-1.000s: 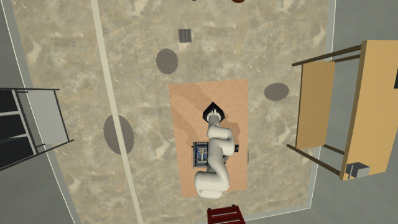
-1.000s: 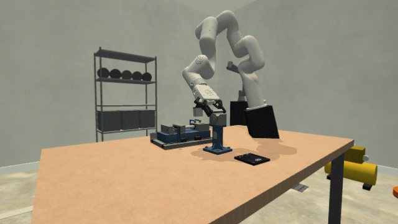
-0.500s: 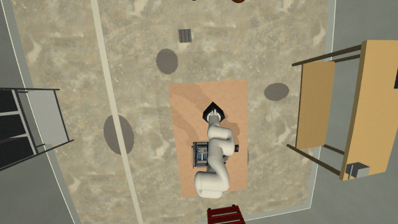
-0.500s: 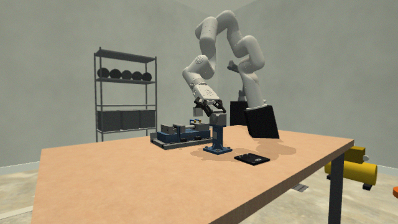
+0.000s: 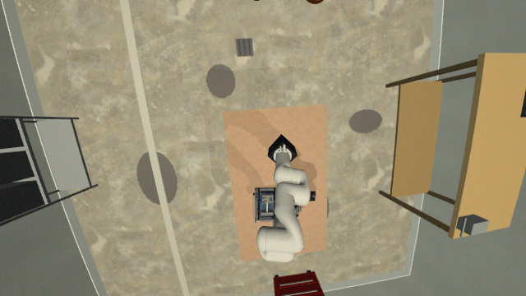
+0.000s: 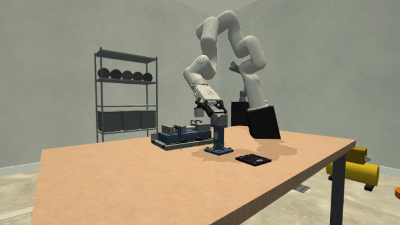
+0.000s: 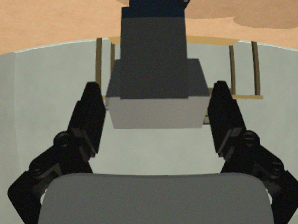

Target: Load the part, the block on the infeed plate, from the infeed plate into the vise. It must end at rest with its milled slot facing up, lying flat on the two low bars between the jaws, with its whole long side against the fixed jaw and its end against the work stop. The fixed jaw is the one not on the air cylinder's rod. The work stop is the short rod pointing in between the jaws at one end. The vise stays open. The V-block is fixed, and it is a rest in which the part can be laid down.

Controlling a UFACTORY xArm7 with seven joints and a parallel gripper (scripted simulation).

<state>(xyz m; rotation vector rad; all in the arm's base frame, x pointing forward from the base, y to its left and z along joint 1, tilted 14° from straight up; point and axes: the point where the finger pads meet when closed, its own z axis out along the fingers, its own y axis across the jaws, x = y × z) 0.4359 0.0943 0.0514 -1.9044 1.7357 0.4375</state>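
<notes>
The grey block lies 1 cm to the left of my hand and 1 cm below it. Also, from my hand: work stop (9 cm ahead, 18 cm to the right, 8 cm below); then grey V-block (3 cm to the left, 3 cm below); then cylinder rod (21 cm to the right, 9 cm below).
</notes>
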